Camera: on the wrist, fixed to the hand. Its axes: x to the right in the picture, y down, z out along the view.
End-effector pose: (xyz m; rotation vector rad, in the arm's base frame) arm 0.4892 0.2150 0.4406 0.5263 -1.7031 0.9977
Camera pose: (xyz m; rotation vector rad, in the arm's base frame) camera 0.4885 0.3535 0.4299 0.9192 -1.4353 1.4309
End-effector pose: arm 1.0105 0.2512 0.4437 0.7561 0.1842 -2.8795
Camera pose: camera 1.0727 0.1883 0.3366 -0.7774 0.6011 2.9665
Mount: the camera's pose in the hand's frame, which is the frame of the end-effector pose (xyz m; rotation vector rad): 0.0073 0.0815 -0.1123 0.5372 -0.0308 -0.0392
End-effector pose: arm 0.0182 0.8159 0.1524 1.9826 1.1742 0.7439
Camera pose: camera -0.0239 0.8261 0.2844 2.3795 1.5041 0.3974
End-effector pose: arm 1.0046 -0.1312 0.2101 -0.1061 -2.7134 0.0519
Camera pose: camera 1.0499 -0.0471 0.3110 0.1075 -2.6293 0.7652
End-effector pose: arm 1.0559 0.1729 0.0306 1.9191 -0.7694 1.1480
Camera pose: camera 0.9442 0.2230 0.0963 2.3786 -0.4610 1.4043
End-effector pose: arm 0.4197 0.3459 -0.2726 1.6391 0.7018 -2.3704
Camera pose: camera 0.5432 0.3286 -0.3338 -1.6129 -0.0758 2.5220
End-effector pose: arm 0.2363 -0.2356 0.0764 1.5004 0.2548 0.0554
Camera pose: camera 0.2306 -0.1183 0.1506 2.0273 0.2879 -0.0739
